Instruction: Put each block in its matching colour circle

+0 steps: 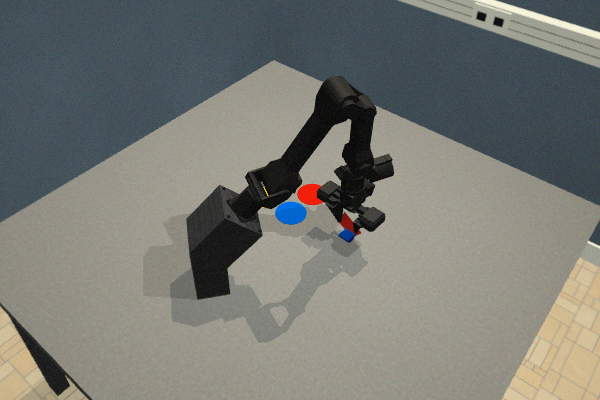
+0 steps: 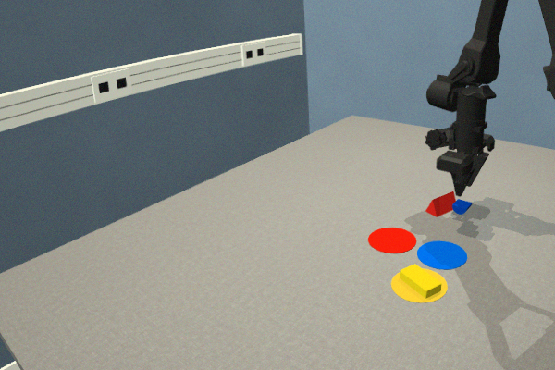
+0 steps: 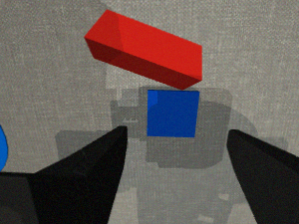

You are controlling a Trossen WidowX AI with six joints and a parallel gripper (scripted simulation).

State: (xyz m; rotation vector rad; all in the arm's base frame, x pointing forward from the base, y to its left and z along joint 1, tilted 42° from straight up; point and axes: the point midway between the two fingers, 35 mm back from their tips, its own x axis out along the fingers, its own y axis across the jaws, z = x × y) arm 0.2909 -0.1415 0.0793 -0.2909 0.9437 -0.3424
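Right now the blue block is 7 cm below my hand. The rest, counted from my hand: red block 7 cm below, 4 cm ahead, 1 cm to the left; red circle 17 cm to the left, 10 cm ahead, 8 cm below; blue circle 18 cm to the left, 8 cm below.
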